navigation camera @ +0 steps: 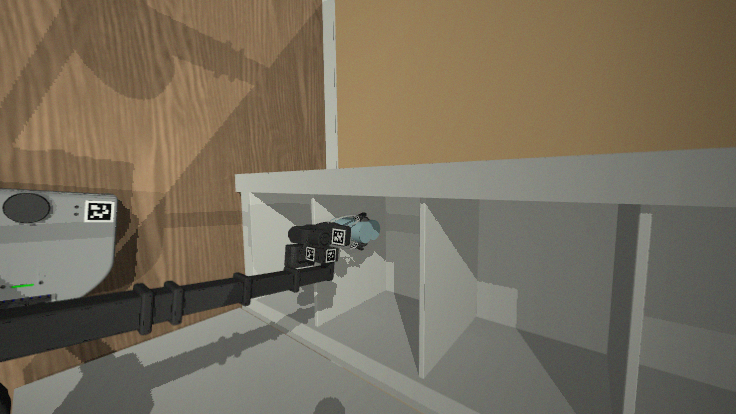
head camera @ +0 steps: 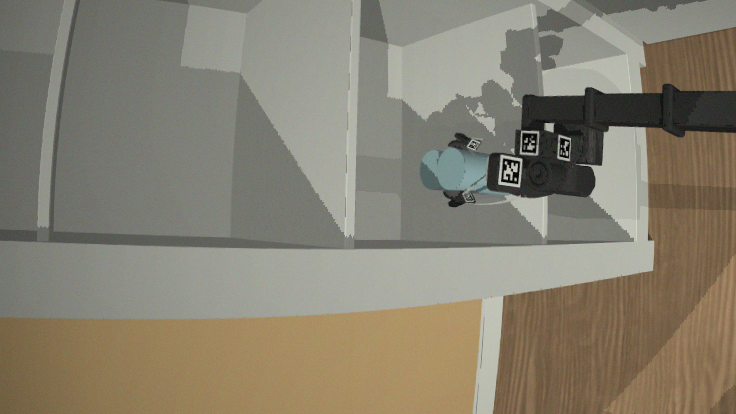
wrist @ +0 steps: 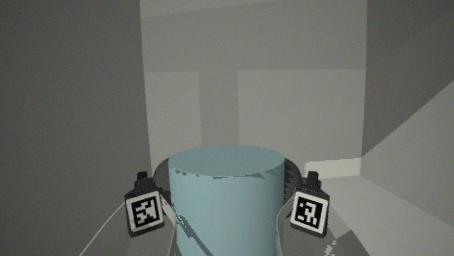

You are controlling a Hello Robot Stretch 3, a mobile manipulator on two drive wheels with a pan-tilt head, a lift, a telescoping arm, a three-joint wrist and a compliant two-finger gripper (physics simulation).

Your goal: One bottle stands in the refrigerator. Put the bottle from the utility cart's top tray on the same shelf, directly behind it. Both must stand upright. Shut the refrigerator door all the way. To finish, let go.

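My gripper is shut on a light-blue bottle, with one finger on each side. The held bottle looks upright, inside the refrigerator, over the shelf. Whether its base touches is hidden. The other light-blue bottle is mostly hidden beyond the held one, in line with it. It does not show in the wrist view. I cannot tell whether the bottles touch. The door stands open.
My arm reaches in through the open front. A higher shelf lies above the bottles. The refrigerator's side wall runs beside the gripper. My base stands on the wooden floor outside. The utility cart does not show.
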